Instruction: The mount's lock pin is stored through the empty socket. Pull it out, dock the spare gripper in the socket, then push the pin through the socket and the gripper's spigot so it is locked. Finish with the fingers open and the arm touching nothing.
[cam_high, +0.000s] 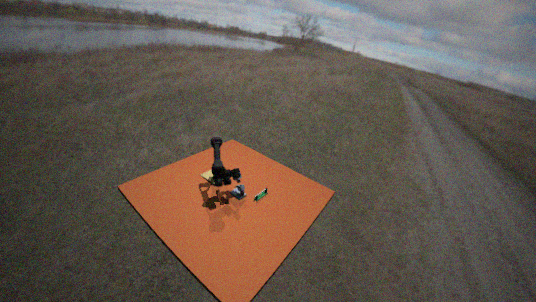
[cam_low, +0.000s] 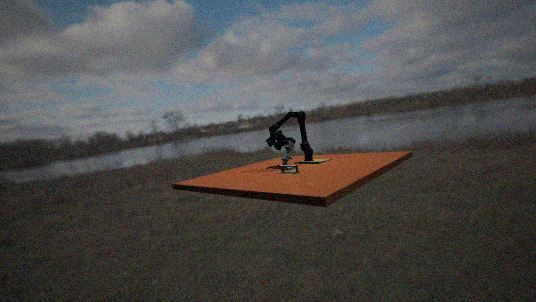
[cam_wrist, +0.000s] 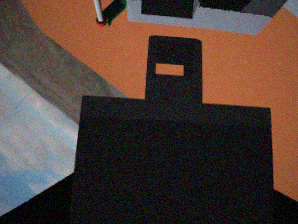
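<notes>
Now: the green cradle 17 cm ahead of my gripper tip, 11 cm to the left of it and 14 cm below it. Round my gripper tip: spare gripper (1 cm to the right); mount (4 cm ahead, 1 cm to the right, 11 cm below).
</notes>
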